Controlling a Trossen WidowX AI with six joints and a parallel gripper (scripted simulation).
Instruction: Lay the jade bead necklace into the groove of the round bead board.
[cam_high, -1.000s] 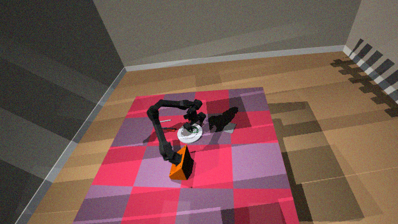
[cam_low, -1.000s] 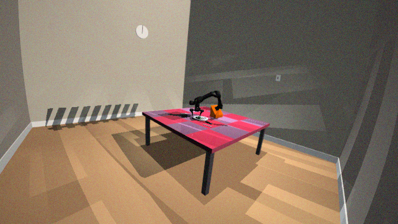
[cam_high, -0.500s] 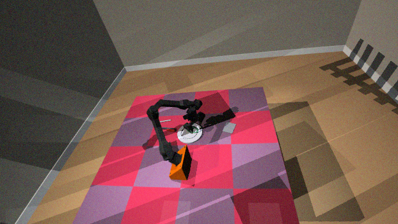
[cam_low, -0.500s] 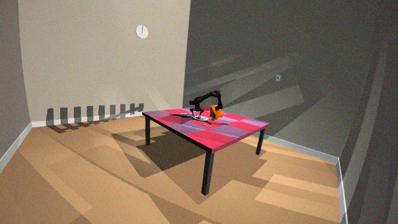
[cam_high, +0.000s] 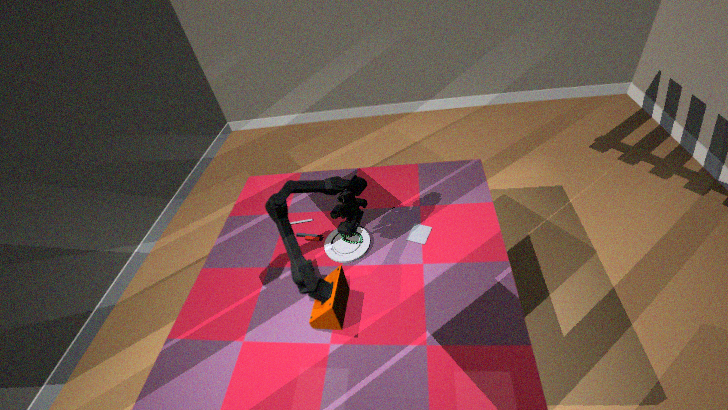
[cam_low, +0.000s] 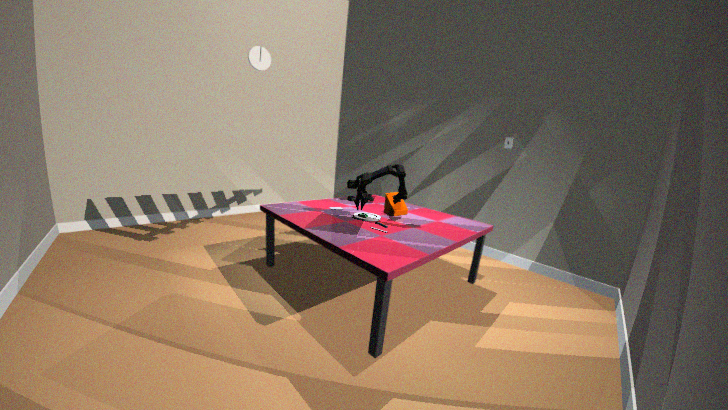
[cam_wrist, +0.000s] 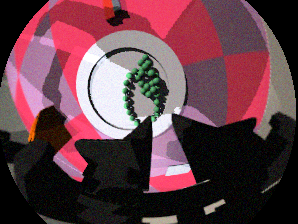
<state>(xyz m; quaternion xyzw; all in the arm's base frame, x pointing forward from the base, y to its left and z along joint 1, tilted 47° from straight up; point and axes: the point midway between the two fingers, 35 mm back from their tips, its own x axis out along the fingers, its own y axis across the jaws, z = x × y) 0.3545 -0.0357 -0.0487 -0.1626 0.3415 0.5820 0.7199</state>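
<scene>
Now: the round white bead board 4 cm to the left of my gripper tip, 4 cm below it and 4 cm behind it. The rest, counted from my gripper tip: red-handled tool (22 cm to the left, 4 cm below, 1 cm ahead); then flat grey pad (27 cm to the right, 5 cm below, 1 cm behind); then thin white rod (29 cm to the left, 11 cm ahead, 5 cm below).
</scene>
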